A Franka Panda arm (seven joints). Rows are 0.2 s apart.
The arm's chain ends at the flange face. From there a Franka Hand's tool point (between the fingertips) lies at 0.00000 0.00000 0.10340 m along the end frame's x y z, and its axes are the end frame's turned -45 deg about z.
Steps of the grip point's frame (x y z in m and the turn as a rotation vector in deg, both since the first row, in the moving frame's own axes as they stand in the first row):
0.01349 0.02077 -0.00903 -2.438 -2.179 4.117
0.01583 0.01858 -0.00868 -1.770 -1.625 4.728
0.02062 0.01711 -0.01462 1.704 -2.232 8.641
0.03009 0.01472 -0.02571 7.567 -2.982 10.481
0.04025 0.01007 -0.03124 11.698 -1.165 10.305
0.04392 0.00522 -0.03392 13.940 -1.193 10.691
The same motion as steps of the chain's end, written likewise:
0.02411 -0.00075 -0.00886 -3.265 0.183 4.117
0.02433 -0.00239 -0.00859 -2.401 0.103 4.728
0.03173 -0.00277 -0.01450 -0.373 -2.783 8.641
0.04449 -0.00384 -0.02467 3.242 -7.459 10.481
0.05059 -0.00660 -0.02908 7.448 -9.096 10.305
0.05225 -0.00957 -0.03086 9.013 -10.701 10.691

